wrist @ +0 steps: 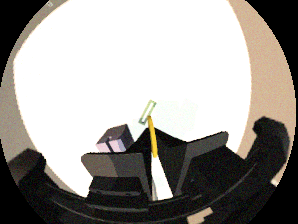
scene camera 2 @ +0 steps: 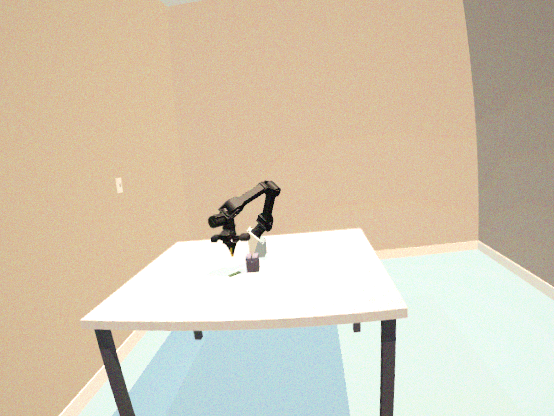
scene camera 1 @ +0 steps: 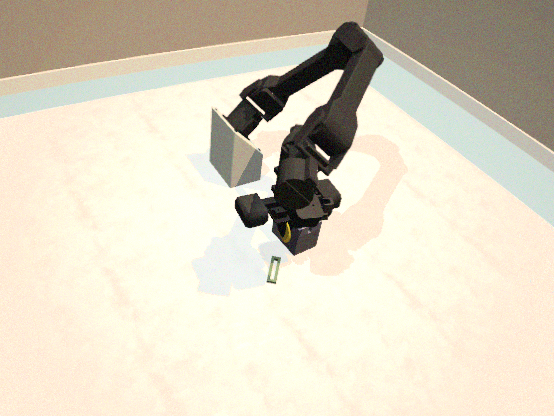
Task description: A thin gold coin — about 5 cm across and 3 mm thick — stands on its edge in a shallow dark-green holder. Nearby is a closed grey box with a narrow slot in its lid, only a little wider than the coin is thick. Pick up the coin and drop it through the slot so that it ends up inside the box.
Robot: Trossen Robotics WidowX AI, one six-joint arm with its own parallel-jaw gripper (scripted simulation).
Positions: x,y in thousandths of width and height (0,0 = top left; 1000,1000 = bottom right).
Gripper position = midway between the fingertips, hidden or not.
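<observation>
Gold coin: held by the gripper (scene camera 1: 512,566). Gripper also in the wrist view (wrist: 505,583).
</observation>
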